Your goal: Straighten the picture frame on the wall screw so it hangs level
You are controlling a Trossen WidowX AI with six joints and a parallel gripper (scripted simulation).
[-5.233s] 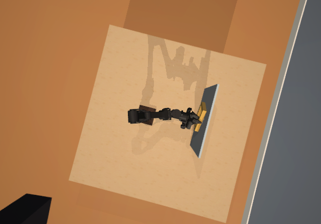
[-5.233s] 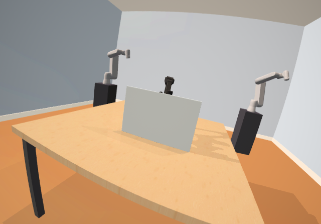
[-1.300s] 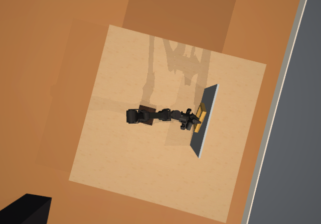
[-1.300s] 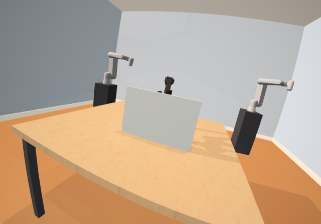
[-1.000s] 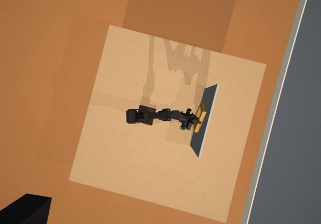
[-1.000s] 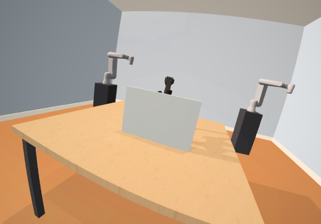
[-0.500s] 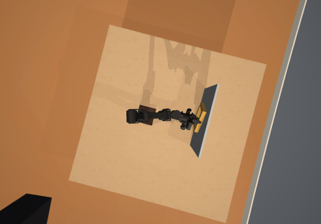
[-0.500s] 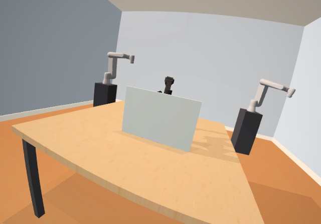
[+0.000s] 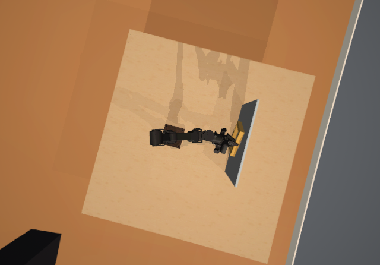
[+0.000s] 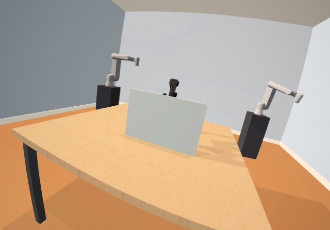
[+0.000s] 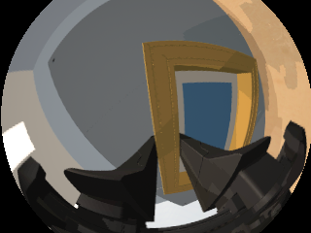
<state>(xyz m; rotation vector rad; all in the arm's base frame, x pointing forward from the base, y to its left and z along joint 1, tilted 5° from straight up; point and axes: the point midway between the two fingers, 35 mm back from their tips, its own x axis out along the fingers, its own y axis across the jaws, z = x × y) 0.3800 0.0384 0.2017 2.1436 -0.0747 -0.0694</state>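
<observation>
Now: the picture frame 50 mm below my gripper tip and 30 mm to the left of it. Also, from my gripper tip: grey wall panel (60 mm below, 20 mm to the left, 20 mm ahead).
</observation>
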